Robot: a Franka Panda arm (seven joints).
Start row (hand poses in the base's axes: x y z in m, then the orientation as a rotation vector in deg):
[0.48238 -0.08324 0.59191 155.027 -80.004 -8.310]
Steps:
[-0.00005 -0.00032 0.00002 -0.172 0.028 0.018]
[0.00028 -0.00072 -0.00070 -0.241 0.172 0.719]
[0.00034 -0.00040 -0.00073 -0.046 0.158 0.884]
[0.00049 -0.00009 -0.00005 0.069 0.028 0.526]
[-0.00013 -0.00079 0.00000 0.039 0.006 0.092]
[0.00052 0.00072 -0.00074 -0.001 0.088 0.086]
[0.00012 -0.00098 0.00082 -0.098 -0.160 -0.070]
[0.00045 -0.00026 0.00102 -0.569 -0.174 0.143]
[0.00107 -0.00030 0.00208 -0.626 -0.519 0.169]
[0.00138 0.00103 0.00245 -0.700 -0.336 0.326]
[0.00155 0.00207 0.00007 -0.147 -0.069 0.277]
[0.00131 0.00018 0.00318 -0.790 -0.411 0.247]
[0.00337 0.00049 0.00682 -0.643 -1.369 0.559]
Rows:
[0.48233 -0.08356 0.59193 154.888 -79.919 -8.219]
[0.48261 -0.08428 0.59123 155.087 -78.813 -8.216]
[0.48295 -0.08468 0.59050 155.548 -77.542 -8.323]
[0.48344 -0.08477 0.59045 155.926 -76.830 -8.367]
[0.48331 -0.08556 0.59045 156.013 -76.713 -8.395]
[0.48383 -0.08484 0.58971 156.028 -76.571 -8.505]
[0.48395 -0.08582 0.59053 155.973 -76.680 -8.227]
[0.48440 -0.08608 0.59155 155.671 -76.361 -7.580]
[0.48547 -0.08638 0.59363 155.482 -76.079 -6.432]
[0.48685 -0.08535 0.59608 155.249 -75.509 -5.468]
[0.48840 -0.08328 0.59615 155.330 -75.104 -5.248]
[0.48971 -0.08310 0.59933 154.992 -74.633 -4.137]
[0.49308 -0.08261 0.60615 155.325 -74.036 -1.808]

